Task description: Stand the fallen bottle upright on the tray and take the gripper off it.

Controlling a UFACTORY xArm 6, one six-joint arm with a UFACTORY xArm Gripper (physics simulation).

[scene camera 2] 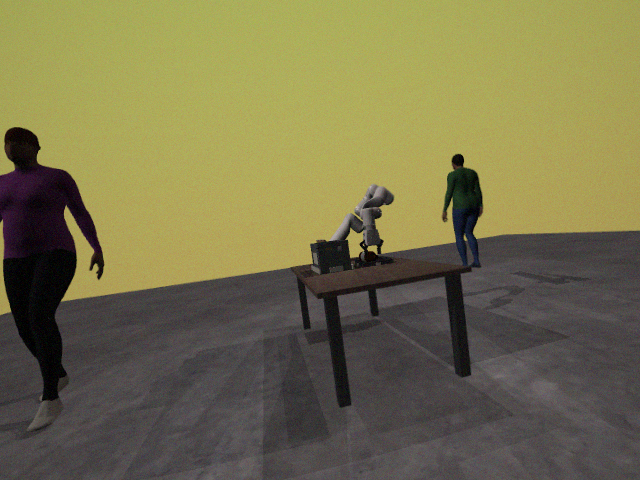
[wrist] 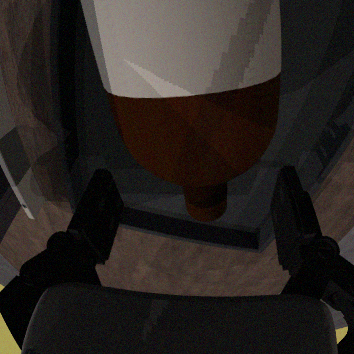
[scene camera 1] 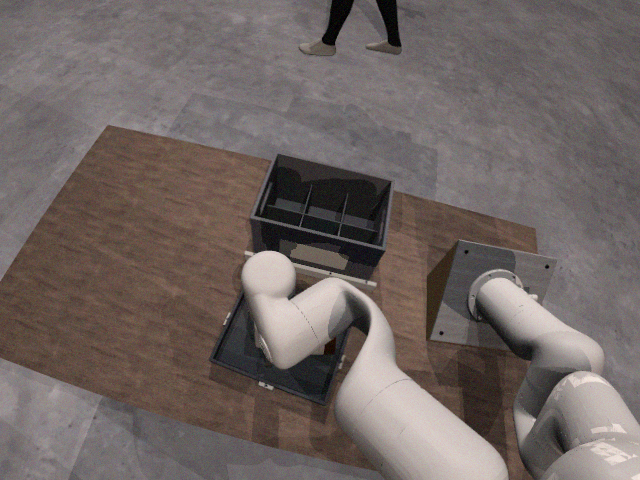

Scene:
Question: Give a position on a pale strip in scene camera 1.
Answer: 302,269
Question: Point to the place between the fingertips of my gripper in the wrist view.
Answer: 193,186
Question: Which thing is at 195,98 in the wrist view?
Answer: A brown bottle.

